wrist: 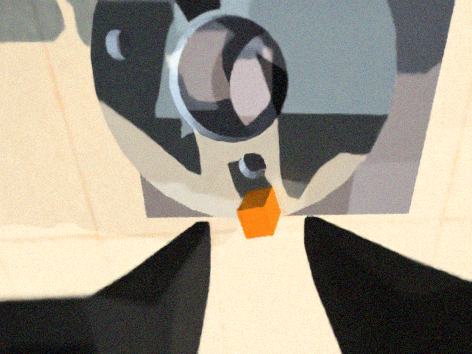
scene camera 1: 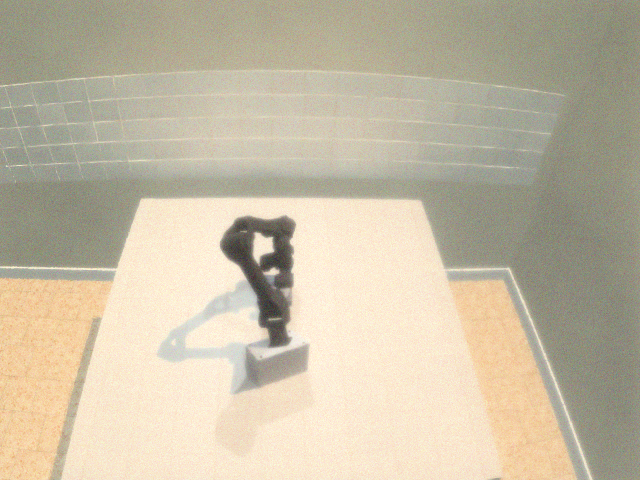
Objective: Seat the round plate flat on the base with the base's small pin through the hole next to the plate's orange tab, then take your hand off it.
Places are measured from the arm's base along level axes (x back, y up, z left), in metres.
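Pixels of known places: gripper, fingertip midpoint: (wrist: 256, 231); arm's base, link origin: (scene camera 1: 280, 342).
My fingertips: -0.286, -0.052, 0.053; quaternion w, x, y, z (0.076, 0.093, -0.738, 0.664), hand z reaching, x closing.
Ahead of a thing's pixels: the offset from my fingertips to its top centre, as dx, dy, dz. "spot": to the spot under its first point. Level surfaces: height alone.
The round, shiny plate {+0.021, -0.001, +0.042} (wrist: 340, 65) lies over the square grey base {spot: -0.060, -0.041, +0.008} (wrist: 385, 187) in the wrist view, with base corners showing past its rim. A large round feature {spot: +0.030, -0.041, +0.040} (wrist: 200, 75) is at the plate's middle. The orange tab {-0.001, -0.001, +0.002} (wrist: 259, 217) sticks out at the plate's near rim, and the small round hole (wrist: 253, 164) is just beyond it. Whether the pin is through this hole, or the plate is fully flat, I cannot tell. My gripper (wrist: 256, 231) is partly open and empty, its fingertips either side of the tab with gaps. In the scene view the arm largely hides the parts.
The dark arm (scene camera 1: 259, 279) stands on its grey mounting block (scene camera 1: 279, 361) on the pale table {dy -0.066} (scene camera 1: 382, 335). Another small round hole (wrist: 116, 45) shows at the plate's left. A tiled wall band (scene camera 1: 330, 126) is behind the table.
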